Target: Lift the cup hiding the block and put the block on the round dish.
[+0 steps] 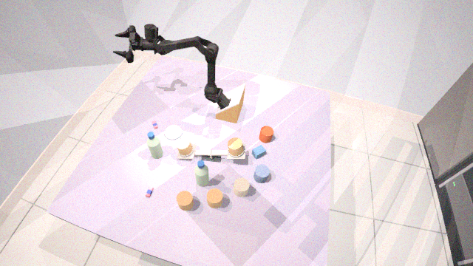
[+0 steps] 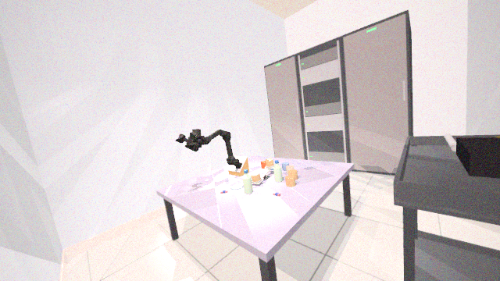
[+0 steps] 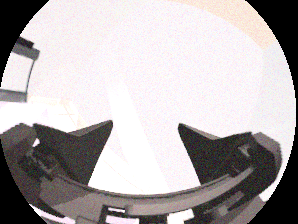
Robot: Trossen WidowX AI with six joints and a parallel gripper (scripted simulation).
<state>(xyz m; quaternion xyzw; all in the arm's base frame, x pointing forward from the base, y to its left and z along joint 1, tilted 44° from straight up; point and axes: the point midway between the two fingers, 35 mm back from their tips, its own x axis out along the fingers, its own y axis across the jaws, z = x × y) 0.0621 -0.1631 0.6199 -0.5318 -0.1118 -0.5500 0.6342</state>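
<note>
The pale green block is 260 mm ahead of my gripper tip, 450 mm to the left of it and 390 mm below it. From my gripper tip the other things lie so: small balance 240 mm ahead, 580 mm to the left, 410 mm below; orange cylinder 20 mm ahead, 830 mm to the left, 390 mm below; pale round dish 140 mm ahead, 330 mm to the left, 430 mm below.
</note>
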